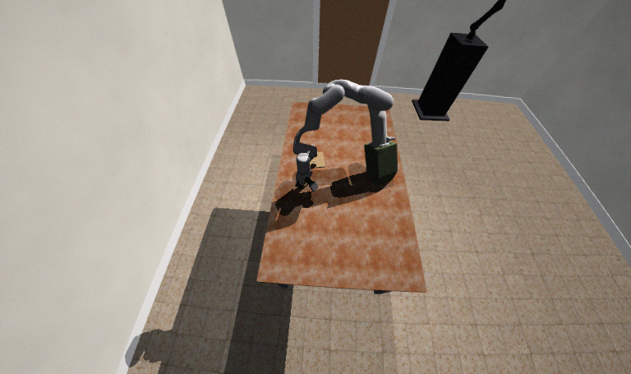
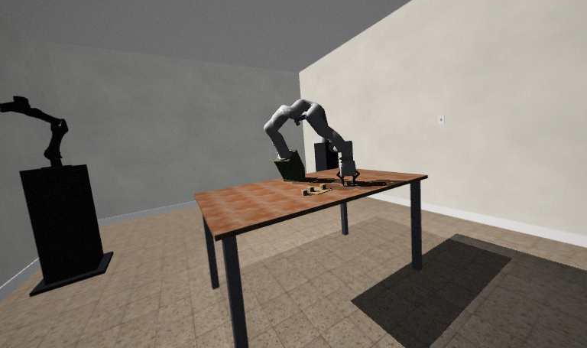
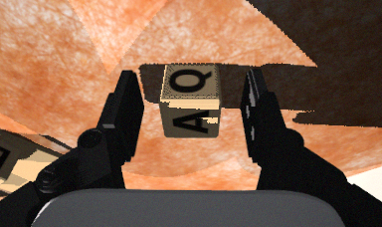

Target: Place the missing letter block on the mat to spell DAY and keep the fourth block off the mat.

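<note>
The tan mat is 22 cm to the right of my hand, 7 cm behind it and 2 cm below it. From my hand the other things lie so: D block 17 cm to the right, 6 cm behind.
</note>
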